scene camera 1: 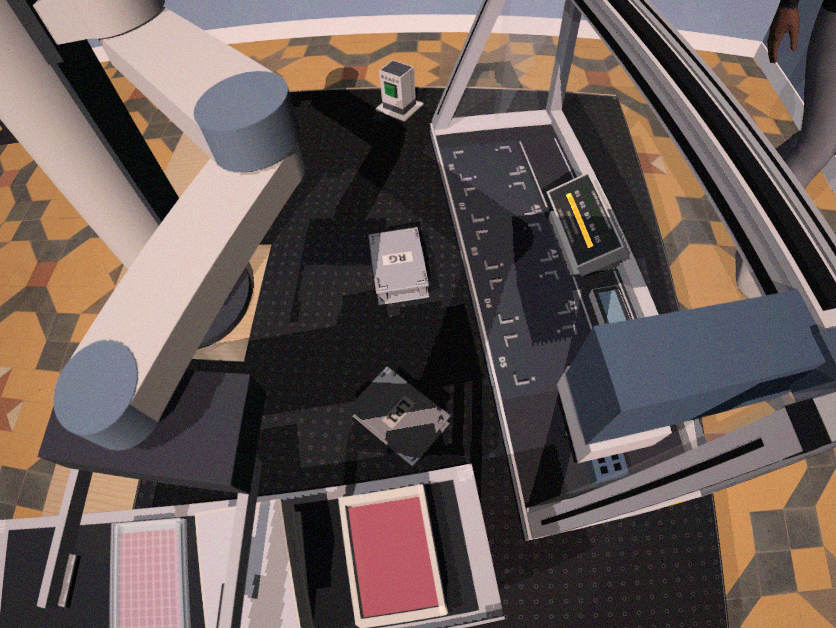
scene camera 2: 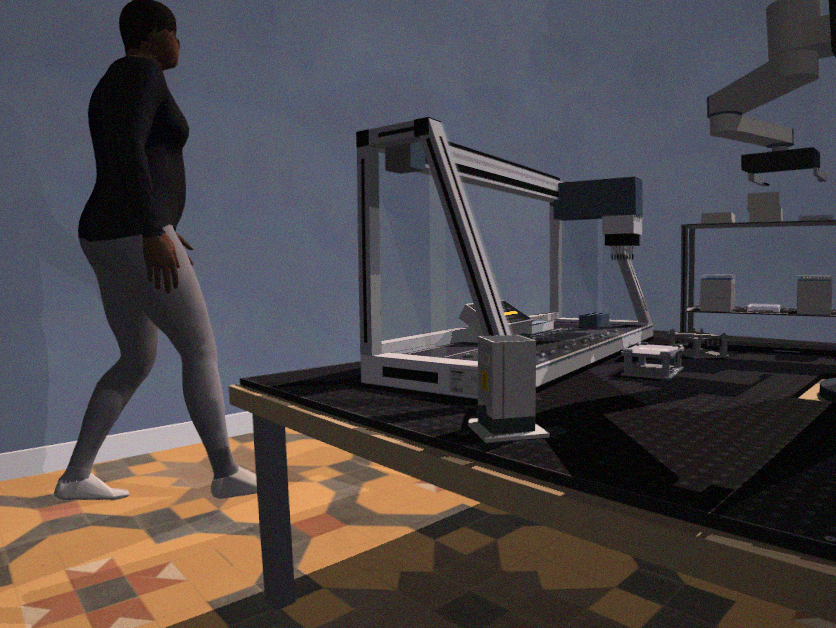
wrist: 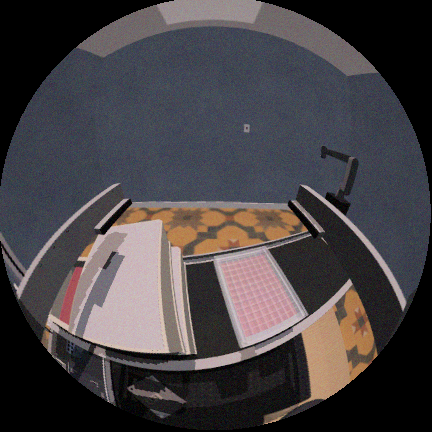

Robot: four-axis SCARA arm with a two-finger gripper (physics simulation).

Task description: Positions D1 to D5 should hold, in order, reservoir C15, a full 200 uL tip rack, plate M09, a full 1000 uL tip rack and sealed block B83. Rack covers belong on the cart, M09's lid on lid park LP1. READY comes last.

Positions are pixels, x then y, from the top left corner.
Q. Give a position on a gantry frame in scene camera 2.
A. At 618,202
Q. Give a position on a green-topped device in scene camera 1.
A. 397,91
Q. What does the gripper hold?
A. Nothing.
